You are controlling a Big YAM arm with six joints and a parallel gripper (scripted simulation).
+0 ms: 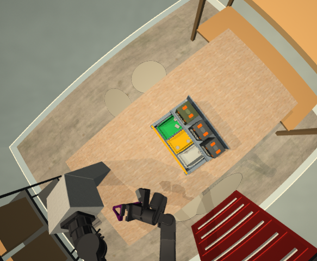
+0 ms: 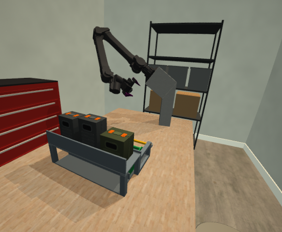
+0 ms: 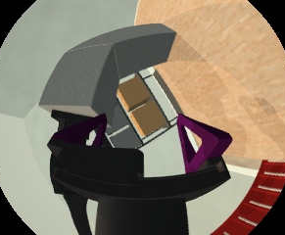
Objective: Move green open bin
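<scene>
Right now the thin yellow bar is 350 mm ahead of my hand, 60 mm to the left of it and 210 mm below it. From my hand the other things lie so: green open bin: 460 mm ahead, 170 mm to the left, 230 mm below; then yellow bin: 450 mm ahead, 60 mm to the left, 230 mm below; then pale grey bin: 450 mm ahead, 50 mm to the right, 230 mm below.
</scene>
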